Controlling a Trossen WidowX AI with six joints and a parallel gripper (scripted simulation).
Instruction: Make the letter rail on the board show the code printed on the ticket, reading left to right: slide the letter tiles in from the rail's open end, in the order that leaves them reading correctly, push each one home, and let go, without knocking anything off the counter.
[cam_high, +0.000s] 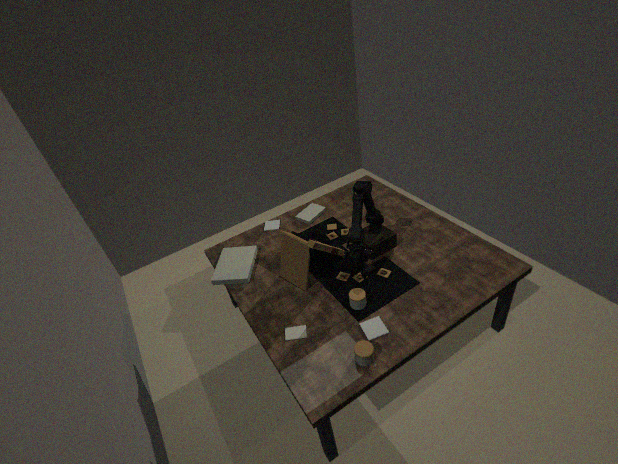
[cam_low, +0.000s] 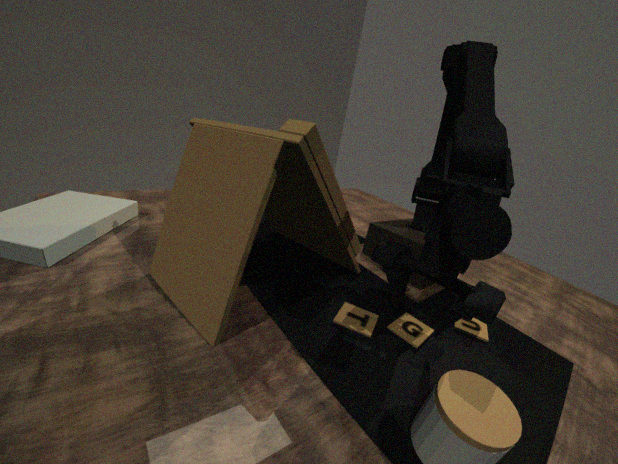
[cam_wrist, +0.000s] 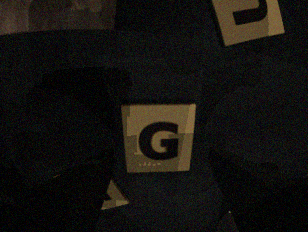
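Right now my gripper tip is 2 cm above the tan tile marked g. From my gripper tip the other things lie so: white ticket 6 cm ahead, 31 cm to the right, 7 cm above; then tile marked t 6 cm ahead, 7 cm to the right, 2 cm below; then black mat 6 cm behind, 16 cm to the right, 2 cm below.
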